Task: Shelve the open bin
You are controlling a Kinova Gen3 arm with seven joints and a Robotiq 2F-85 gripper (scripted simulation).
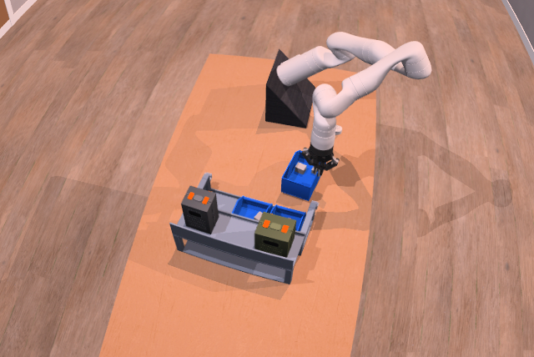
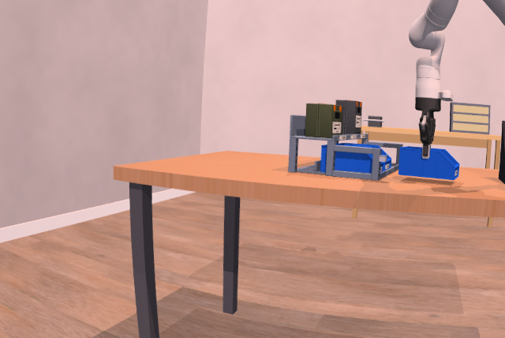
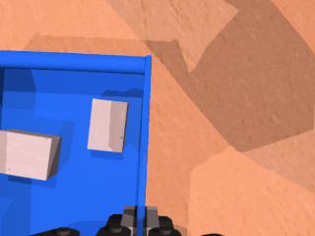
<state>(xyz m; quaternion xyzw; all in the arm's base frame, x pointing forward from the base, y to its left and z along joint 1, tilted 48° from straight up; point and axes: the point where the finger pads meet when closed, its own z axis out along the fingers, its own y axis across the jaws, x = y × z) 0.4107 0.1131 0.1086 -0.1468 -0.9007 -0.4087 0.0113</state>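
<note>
My hand is 6 cm to the left of the grey block, 6 cm above it and 5 cm past it. The rest, counted from my hand: grey shelf (22 cm ahead, 20 cm to the right, 2 cm below); then dark grey box (33 cm to the right, 27 cm ahead, 8 cm above); then olive box (31 cm ahead, 11 cm to the right, 6 cm above).
</note>
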